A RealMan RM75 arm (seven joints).
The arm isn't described. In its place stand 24 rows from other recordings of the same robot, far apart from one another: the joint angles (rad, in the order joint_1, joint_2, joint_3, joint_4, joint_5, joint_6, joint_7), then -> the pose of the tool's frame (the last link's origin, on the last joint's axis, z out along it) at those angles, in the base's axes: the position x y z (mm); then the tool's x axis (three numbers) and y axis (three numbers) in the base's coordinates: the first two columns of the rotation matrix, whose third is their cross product.
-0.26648, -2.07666, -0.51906, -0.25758, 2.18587, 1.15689, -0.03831 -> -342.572 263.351 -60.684 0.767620 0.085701 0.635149 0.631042 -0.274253 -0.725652
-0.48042, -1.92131, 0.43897, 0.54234, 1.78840, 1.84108, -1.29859 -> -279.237 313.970 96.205 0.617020 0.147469 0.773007 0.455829 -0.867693 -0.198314
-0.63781, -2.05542, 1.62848, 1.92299, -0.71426, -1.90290, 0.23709 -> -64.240 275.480 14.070 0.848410 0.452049 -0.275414 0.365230 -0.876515 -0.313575
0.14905, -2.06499, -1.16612, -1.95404, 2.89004, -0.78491, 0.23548 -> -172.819 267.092 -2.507 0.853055 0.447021 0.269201 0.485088 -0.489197 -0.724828
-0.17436, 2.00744, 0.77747, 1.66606, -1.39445, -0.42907, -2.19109 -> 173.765 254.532 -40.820 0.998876 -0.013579 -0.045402 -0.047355 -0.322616 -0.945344
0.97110, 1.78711, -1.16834, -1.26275, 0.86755, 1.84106, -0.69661 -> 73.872 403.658 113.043 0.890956 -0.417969 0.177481 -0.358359 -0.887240 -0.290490
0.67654, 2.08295, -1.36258, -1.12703, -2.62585, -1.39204, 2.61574 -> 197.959 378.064 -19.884 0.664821 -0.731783 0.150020 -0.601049 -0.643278 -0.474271
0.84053, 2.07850, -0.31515, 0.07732, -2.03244, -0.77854, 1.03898 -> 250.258 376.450 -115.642 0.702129 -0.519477 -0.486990 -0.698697 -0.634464 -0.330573
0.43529, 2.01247, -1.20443, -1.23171, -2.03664, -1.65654, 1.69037 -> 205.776 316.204 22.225 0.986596 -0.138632 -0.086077 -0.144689 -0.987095 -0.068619
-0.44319, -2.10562, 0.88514, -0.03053, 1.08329, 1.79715, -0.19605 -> -258.289 261.147 -31.247 0.565467 -0.384605 0.729607 0.397205 -0.648284 -0.649582
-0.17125, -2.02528, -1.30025, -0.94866, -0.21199, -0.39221, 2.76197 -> -282.454 355.291 -4.904 0.572575 0.199837 0.795125 0.819177 -0.178808 -0.544955
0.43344, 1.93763, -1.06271, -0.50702, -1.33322, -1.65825, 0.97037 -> 254.900 313.406 35.896 0.710677 0.056697 -0.701231 -0.220129 -0.928777 -0.298188
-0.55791, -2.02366, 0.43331, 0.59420, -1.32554, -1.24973, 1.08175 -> -299.811 386.073 71.981 0.030876 0.545651 0.837444 0.956676 -0.258816 0.133364
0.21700, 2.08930, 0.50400, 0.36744, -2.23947, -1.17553, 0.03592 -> 315.964 248.345 -81.735 0.708285 -0.067798 -0.702664 -0.679427 -0.335640 -0.652476
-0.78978, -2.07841, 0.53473, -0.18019, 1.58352, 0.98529, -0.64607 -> -241.950 352.090 -115.885 0.737233 0.315921 0.597228 0.598311 -0.715901 -0.359874
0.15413, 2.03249, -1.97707, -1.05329, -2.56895, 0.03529, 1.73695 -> 281.494 332.720 -57.185 0.877643 0.127096 0.462157 0.457492 -0.509745 -0.728602
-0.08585, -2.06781, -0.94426, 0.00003, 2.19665, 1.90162, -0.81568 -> -376.313 162.206 78.090 0.234604 -0.461196 0.855721 0.946676 -0.091578 -0.308897
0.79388, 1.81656, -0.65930, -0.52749, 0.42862, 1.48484, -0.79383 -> 309.818 381.625 79.429 0.324119 -0.945606 -0.027839 -0.894687 -0.296839 -0.333798
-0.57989, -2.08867, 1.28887, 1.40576, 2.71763, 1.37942, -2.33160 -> -187.241 386.554 34.495 0.854716 0.487210 -0.179126 0.297536 -0.742578 -0.600042
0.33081, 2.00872, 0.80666, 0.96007, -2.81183, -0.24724, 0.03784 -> 211.905 314.364 -125.495 0.895090 -0.191310 -0.402759 -0.417793 -0.675403 -0.607685
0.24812, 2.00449, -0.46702, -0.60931, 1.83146, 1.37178, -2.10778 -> 366.070 295.614 138.525 0.637840 0.082713 -0.765714 -0.715545 -0.304108 -0.628899
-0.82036, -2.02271, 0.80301, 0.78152, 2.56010, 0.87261, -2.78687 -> -237.728 472.471 59.629 0.276810 0.715378 0.641569 0.926971 -0.022883 -0.374434
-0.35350, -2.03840, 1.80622, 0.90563, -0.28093, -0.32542, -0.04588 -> -311.616 366.053 -49.110 0.674770 0.661307 0.327656 0.606262 -0.243501 -0.757069
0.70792, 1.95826, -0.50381, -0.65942, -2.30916, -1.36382, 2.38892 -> 275.857 401.893 61.914 0.168861 -0.840681 -0.514530 -0.981552 -0.190923 -0.010185
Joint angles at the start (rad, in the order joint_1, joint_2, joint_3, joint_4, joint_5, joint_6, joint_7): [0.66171 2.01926 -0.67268 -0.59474 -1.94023 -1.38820 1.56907]
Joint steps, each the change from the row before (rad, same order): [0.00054 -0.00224 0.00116 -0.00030 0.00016 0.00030 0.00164]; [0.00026 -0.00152 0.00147 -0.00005 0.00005 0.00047 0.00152]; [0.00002 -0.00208 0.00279 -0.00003 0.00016 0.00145 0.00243]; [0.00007 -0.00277 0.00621 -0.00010 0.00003 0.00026 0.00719]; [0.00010 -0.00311 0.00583 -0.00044 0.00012 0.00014 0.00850]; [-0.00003 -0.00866 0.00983 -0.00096 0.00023 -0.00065 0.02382]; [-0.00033 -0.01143 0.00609 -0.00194 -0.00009 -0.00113 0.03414]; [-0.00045 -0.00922 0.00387 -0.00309 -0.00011 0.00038 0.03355]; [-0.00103 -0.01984 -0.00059 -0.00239 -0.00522 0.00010 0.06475]
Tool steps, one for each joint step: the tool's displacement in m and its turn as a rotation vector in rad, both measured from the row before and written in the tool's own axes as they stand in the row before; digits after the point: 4 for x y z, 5 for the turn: [-0.0008 -0.0008 -0.0008 0.00242 -0.00066 0.00003]; [-0.0005 -0.0006 -0.0006 0.00227 -0.00088 0.00088]; [-0.0006 -0.0011 -0.0010 0.00449 -0.00184 0.00214]; [-0.0010 -0.0014 -0.0016 0.00558 -0.00426 0.00755]; [-0.0011 -0.0015 -0.0017 0.00559 -0.00410 0.00819]; [-0.0026 -0.0033 -0.0041 0.01120 -0.00637 0.02113]; [-0.0030 -0.0037 -0.0047 0.01138 -0.00299 0.02765]; [-0.0028 -0.0031 -0.0039 0.01053 -0.00223 0.02665]; [-0.0038 -0.0054 -0.0070 0.01734 0.00753 0.04982]
